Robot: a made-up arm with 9 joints.
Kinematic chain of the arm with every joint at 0, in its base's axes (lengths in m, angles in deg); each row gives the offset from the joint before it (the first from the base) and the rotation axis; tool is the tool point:
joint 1: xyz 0 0 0.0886 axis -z
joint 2: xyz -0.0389 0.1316 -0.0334 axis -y
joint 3: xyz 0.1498 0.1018 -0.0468 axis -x
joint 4: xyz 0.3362 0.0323 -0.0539 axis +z
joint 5: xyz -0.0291 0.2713 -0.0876 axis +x
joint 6: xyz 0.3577 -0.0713 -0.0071 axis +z
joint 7: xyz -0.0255 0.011 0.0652 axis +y
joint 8: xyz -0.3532 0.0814 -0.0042 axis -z
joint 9: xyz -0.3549 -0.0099 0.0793 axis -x
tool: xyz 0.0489 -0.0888 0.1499
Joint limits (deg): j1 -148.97..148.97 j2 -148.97..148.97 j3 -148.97..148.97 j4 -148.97..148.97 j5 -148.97..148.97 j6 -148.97..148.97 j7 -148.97..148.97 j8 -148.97..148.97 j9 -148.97..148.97
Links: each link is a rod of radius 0.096 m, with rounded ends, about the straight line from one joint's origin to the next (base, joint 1, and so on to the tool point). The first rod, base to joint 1, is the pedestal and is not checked.
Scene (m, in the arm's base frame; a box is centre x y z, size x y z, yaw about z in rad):
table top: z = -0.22
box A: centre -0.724 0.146 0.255 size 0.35 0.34 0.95 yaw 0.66
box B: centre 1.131 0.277 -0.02 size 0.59 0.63 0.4 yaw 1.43
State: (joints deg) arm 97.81 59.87 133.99 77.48 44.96 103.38 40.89 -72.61 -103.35
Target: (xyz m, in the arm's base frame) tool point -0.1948 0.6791 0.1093
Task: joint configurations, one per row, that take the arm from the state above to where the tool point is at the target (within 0.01 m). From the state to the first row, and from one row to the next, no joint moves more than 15 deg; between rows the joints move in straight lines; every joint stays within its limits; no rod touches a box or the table.
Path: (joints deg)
1: 91.07 60.75 136.49 83.20 46.22 89.20 36.07 -65.78 -99.34
2: 84.33 61.63 138.98 88.92 47.49 75.03 31.25 -58.96 -95.33
3: 77.59 62.51 141.48 94.63 48.75 60.85 26.43 -52.13 -91.32
4: 70.84 63.39 143.98 100.35 50.02 46.68 21.60 -45.31 -87.32
5: 64.10 64.27 146.47 106.07 51.28 32.50 16.78 -38.48 -83.31
6: 57.36 65.15 148.97 111.79 52.55 18.33 11.96 -31.66 -79.30
7: 70.83 72.47 148.97 110.52 60.33 32.35 11.31 -33.44 -87.63
8: 84.31 79.79 148.97 109.26 68.12 46.37 10.65 -35.22 -95.95
9: 97.78 87.11 148.97 107.99 75.91 60.39 10.00 -37.00 -104.28
10: 111.26 94.43 148.97 106.73 83.69 74.41 9.35 -38.77 -112.61
11: 124.73 101.75 148.97 105.47 91.48 88.43 8.69 -40.55 -120.94

